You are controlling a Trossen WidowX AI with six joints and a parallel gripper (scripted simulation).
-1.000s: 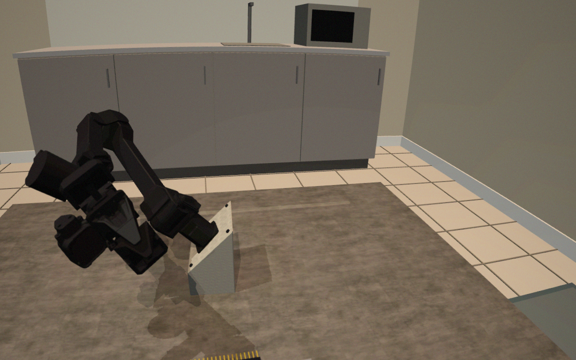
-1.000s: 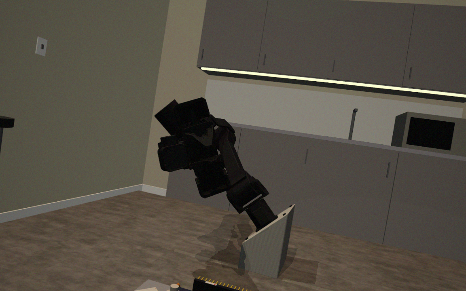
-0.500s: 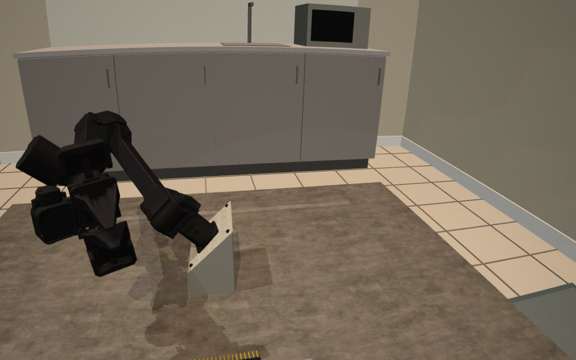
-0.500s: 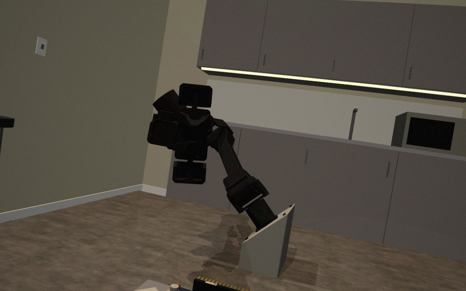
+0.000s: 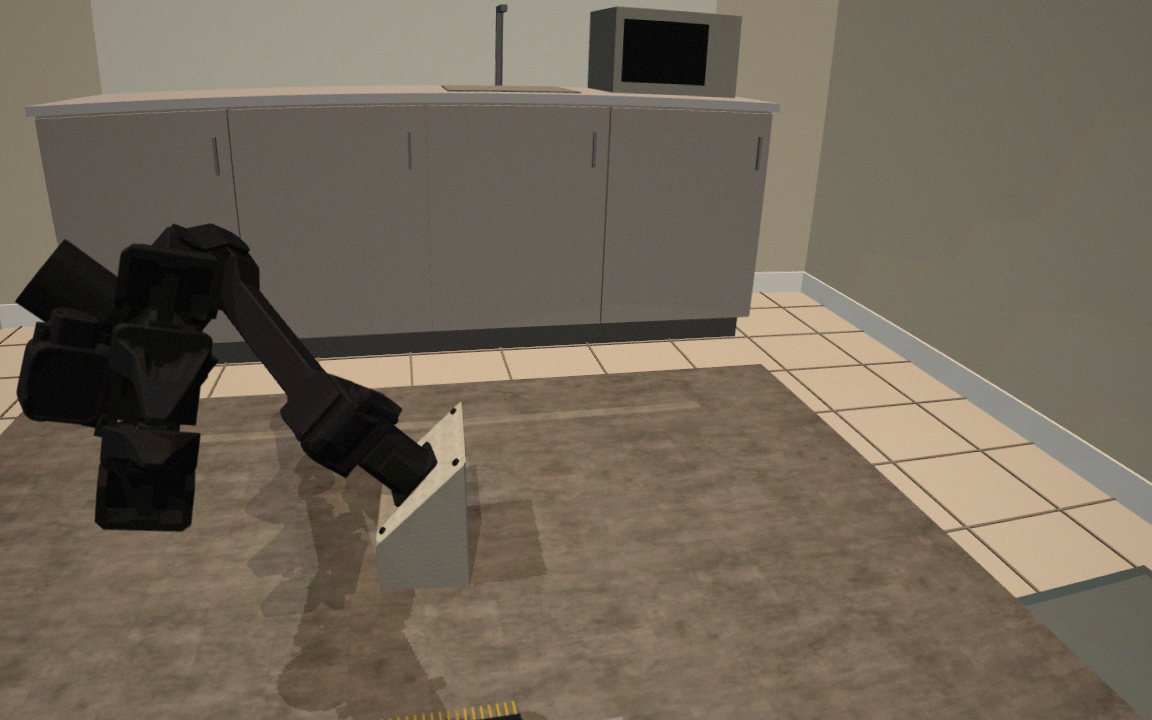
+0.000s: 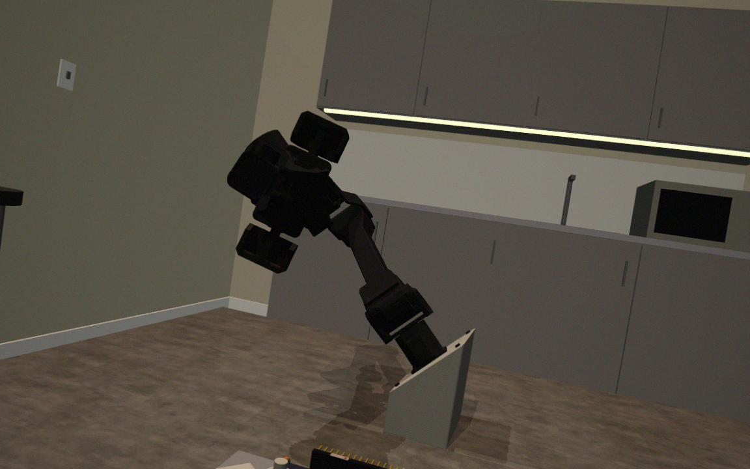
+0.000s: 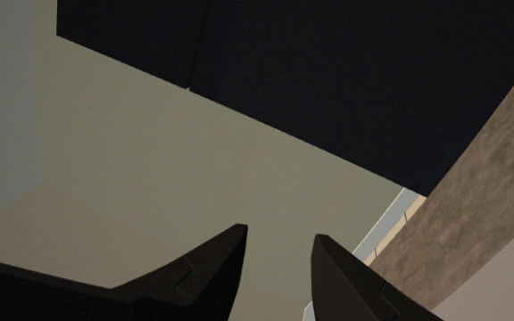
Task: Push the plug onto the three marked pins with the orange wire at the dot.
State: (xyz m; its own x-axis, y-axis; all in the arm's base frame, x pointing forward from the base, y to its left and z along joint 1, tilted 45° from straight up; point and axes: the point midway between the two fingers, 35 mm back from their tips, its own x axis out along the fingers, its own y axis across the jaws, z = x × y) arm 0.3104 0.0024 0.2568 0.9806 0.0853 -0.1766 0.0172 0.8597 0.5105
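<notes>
Right now the cream band is 260 mm below my gripper tip and 100 mm to the left of it. Also, from my gripper tip: grey holder plate 310 mm below, 160 mm ahead, 130 mm to the left; then red dot 260 mm below, 110 mm to the left.
</notes>
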